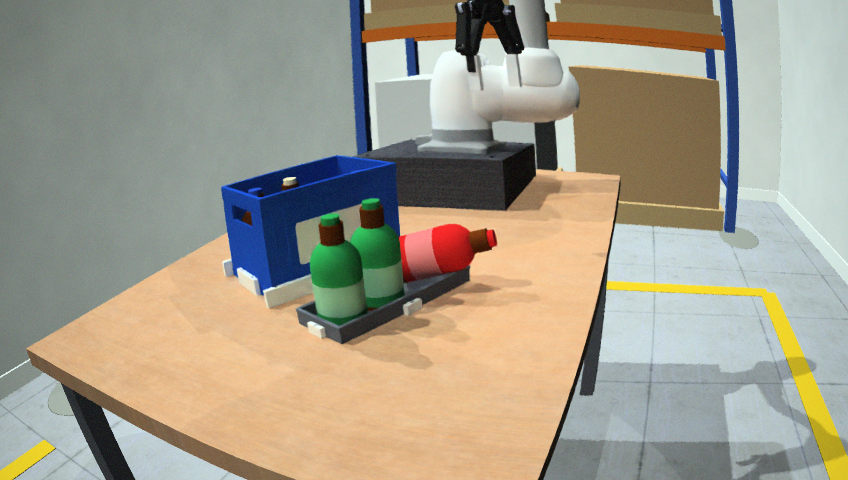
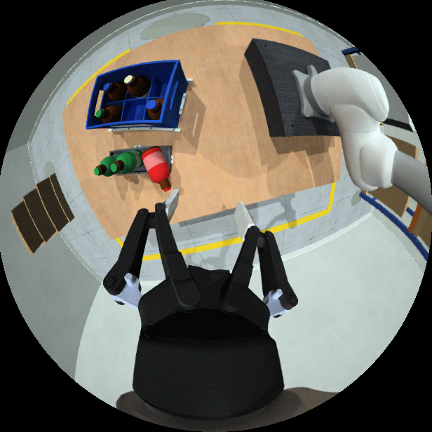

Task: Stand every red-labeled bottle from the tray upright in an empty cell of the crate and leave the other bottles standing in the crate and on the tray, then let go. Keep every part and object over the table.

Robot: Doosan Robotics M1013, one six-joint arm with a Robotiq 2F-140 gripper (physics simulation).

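Places are measured from the arm's base along level axes (x ahead, y left, z up), in millimetres.
Pixels of known places: gripper, fingertip midpoint: (image 1: pixel 496 88); arm's base, link origin: (image 1: pixel 463 148).
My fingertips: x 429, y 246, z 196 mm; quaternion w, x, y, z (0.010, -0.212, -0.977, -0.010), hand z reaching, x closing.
Observation:
Ahead of a thing's pixels: the offset from my fingertips to its top centre. "pt": to the spot under its first point. Level surfaces: height alone.
The red-labeled bottle {dz -206, dx +163, dy -43 mm} (image 1: pixel 437 252) (image 2: pixel 156 164) lies tilted on its side across one end of the dark tray {pt dz -297, dx +328, dy -75 mm} (image 1: pixel 380 321) (image 2: pixel 169 151), its neck sticking out past the tray's edge. Two green-labeled bottles {dz -144, dx +342, dy -129 mm} (image 1: pixel 338 276) {dz -144, dx +262, dy -111 mm} (image 1: pixel 376 261) (image 2: pixel 126 162) stand on the tray. The blue crate {dz -129, dx +192, dy -241 mm} (image 1: pixel 243 249) (image 2: pixel 181 82) holds upright brown bottles capped blue (image 2: pixel 114 91), white (image 2: pixel 137 86), green (image 2: pixel 108 114) and blue (image 2: pixel 155 108). One middle cell and one corner cell of the crate look empty. My gripper (image 1: pixel 496 72) (image 2: pixel 207 202) is open and empty, high above and away from the bottles.
Small white blocks sit around the crate and tray on the wooden table {dz -304 mm} (image 1: pixel 464 368) (image 2: pixel 220 90). The robot's dark base block (image 1: pixel 452 184) (image 2: pixel 265 80) stands at the table's other end. A shelf rack (image 1: pixel 358 89) stands behind it.

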